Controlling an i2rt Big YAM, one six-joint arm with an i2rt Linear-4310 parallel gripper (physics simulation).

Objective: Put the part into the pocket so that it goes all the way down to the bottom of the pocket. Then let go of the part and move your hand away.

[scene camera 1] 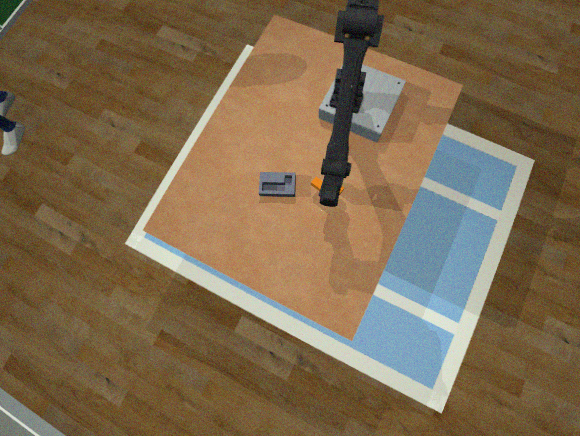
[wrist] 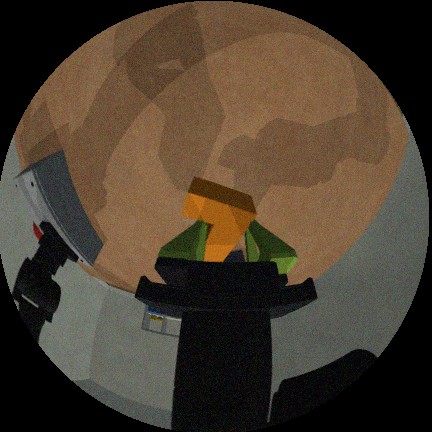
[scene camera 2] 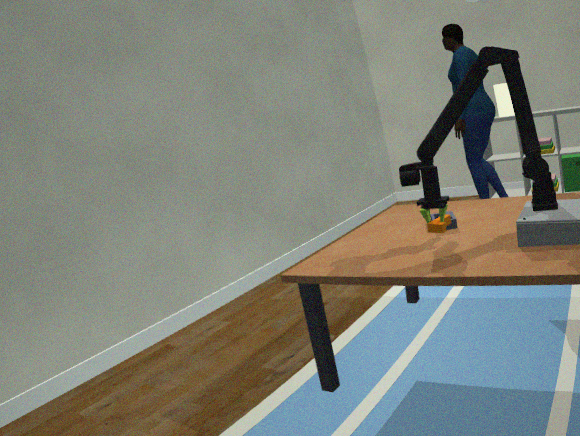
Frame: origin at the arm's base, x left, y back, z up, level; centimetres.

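Seen in the pictures: gripper, between the fingertips: (wrist: 225,216) (scene camera 2: 436,228); arm's base, origin of its link: (wrist: 58,239) (scene camera 2: 544,206).
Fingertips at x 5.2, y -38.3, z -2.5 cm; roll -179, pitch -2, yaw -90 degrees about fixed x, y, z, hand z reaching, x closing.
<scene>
Offsets run from my fingertips to a thing's middle. Level surfaces: height alone.
The orange part @[dx -1.8, dy +2.3, dz +0.9 cm] (scene camera 1: 317,183) (scene camera 2: 437,226) (wrist: 225,212) has a wide end and a narrower stem. My gripper (scene camera 2: 435,220) (wrist: 225,216), with green fingers, is shut on its stem and holds it low over the table; whether it touches the table I cannot tell. In scene camera 1, the arm hides the fingers and part of the orange part. The grey-blue block @[dx -20.9, dy -1.6, dz -3.2 cm] (scene camera 1: 272,177) (scene camera 2: 453,223) with the stepped pocket lies flat, left of the part in scene camera 1 with a gap between them. In the wrist view, a small dark bit of the block (wrist: 235,257) shows behind the part.
The brown table @[dz -5.0 cm] (scene camera 1: 215,200) (scene camera 2: 360,250) (wrist: 300,75) carries the grey arm base (scene camera 1: 390,95) (scene camera 2: 545,233) (wrist: 70,205), beyond the part towards the top right in scene camera 1. A person (scene camera 2: 475,85) and a shelf unit (scene camera 2: 556,132) are behind the table.
</scene>
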